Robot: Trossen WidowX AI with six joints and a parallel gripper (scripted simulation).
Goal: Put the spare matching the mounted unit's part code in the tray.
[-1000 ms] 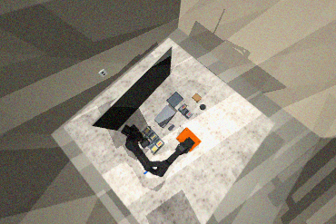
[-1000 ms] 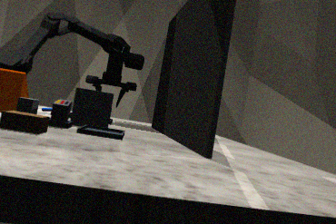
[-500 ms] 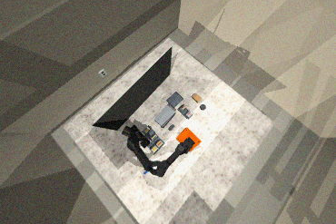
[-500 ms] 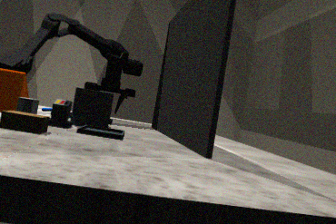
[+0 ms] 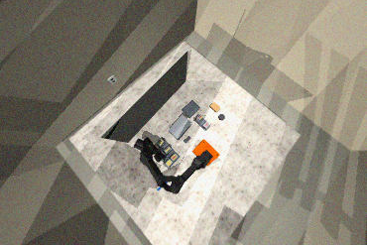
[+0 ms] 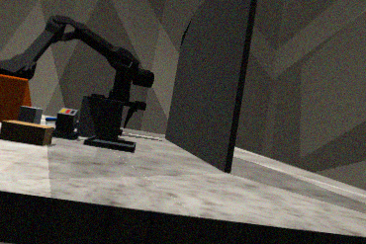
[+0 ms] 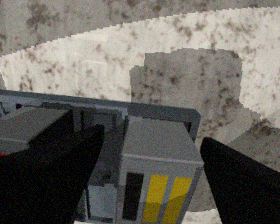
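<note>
Now: the grey spare 2 cm above my gripper tip and 1 cm to the right of it. The rest, counted from my gripper tip: blue stick: 23 cm behind, 10 cm to the left, 1 cm below; tray: 43 cm to the right, 3 cm ahead, 1 cm below; dark panel: 23 cm to the right, 22 cm ahead, 21 cm above.
</note>
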